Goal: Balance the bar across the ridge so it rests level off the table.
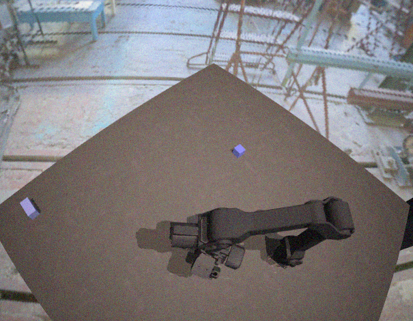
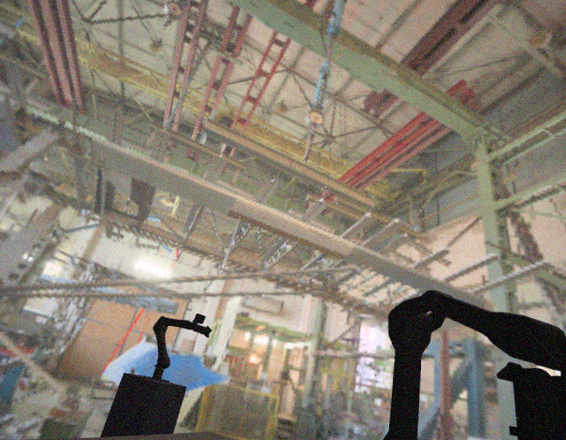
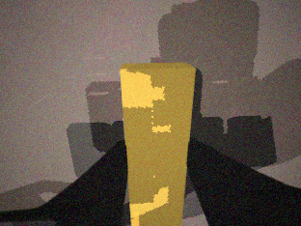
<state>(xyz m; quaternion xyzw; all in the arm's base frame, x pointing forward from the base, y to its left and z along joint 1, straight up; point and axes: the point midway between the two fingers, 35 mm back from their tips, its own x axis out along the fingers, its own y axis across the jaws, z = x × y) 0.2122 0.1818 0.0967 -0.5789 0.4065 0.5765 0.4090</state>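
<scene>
My gripper tip is 10 mm short of the yellow bar and 30 mm to the left of it.
</scene>
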